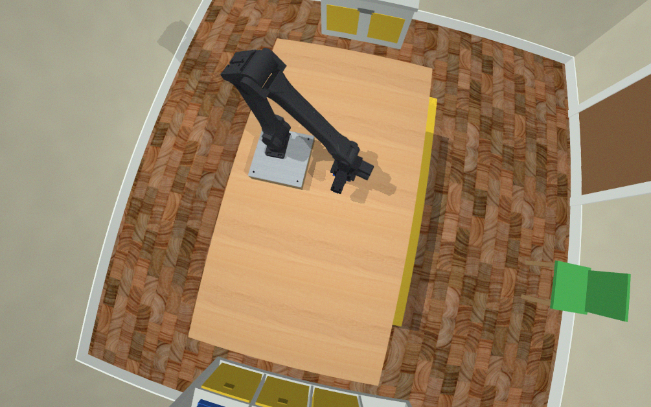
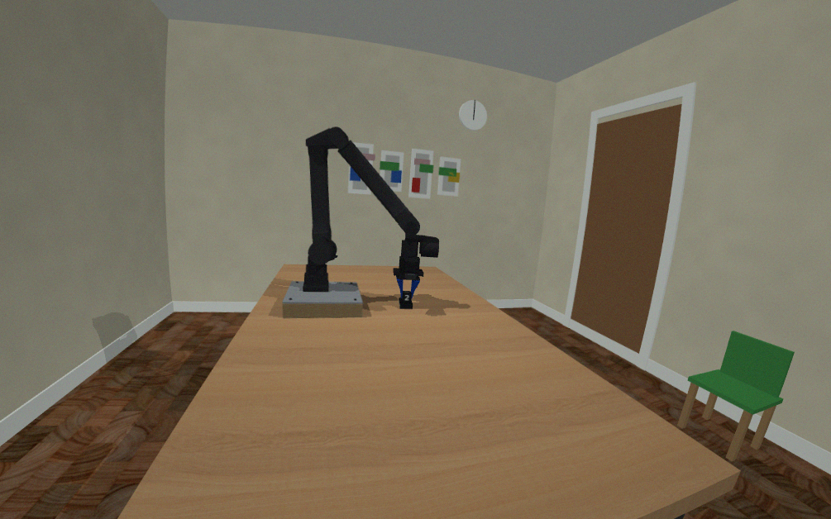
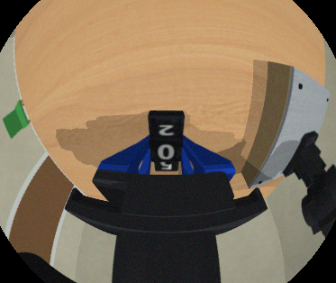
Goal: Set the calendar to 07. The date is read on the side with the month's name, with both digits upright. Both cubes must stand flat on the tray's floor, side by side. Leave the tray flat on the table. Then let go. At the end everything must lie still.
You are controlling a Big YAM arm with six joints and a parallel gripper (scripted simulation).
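Right now the black cube is right at my hand. Also, from my hand: black tray: 3 cm below, 2 cm to the left.
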